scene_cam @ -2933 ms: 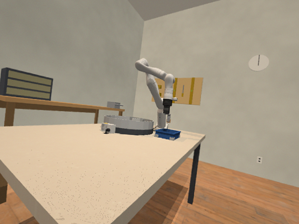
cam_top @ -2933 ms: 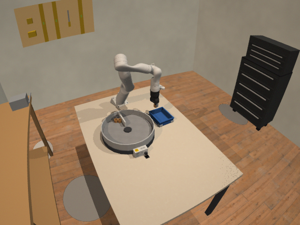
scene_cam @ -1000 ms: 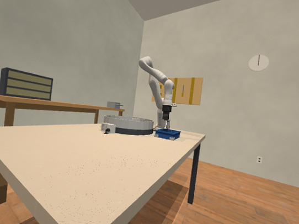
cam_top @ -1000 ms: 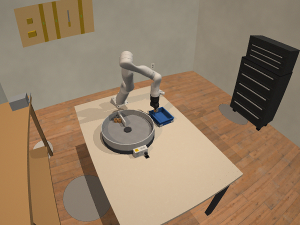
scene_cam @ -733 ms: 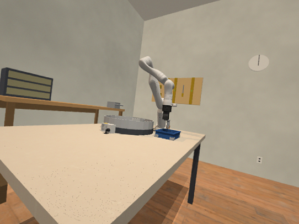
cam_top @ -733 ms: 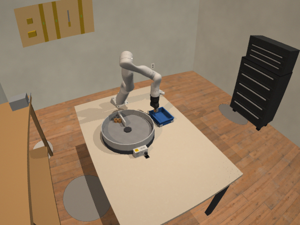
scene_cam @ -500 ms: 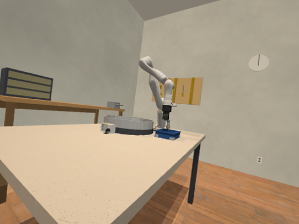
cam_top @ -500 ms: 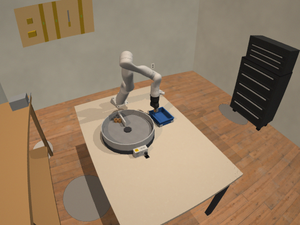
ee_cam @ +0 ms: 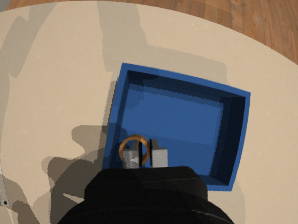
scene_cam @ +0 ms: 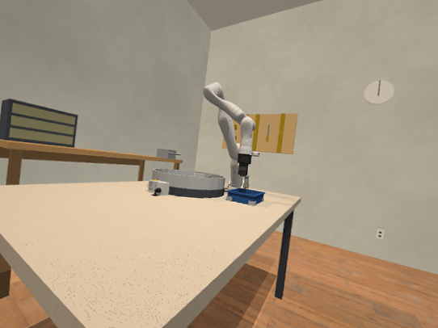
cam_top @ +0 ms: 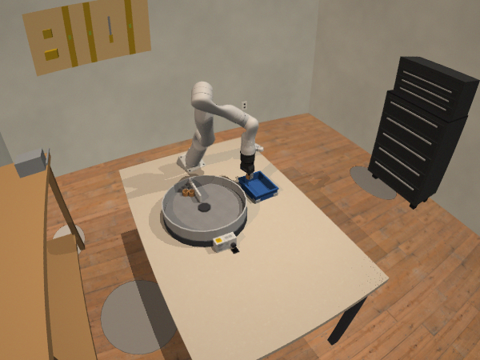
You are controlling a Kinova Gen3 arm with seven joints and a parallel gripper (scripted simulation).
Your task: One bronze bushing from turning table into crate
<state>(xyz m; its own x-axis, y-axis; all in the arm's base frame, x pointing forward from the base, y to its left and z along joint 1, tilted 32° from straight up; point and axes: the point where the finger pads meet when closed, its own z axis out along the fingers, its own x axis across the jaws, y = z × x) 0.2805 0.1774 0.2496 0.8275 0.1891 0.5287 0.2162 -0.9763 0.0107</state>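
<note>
Now: the blue crate 60 mm below my hand, 40 mm ahead of it and 30 mm to the left of it. The rest, counted from my hand: grey turning table (320 mm to the right, 100 mm ahead, 30 mm below).
</note>
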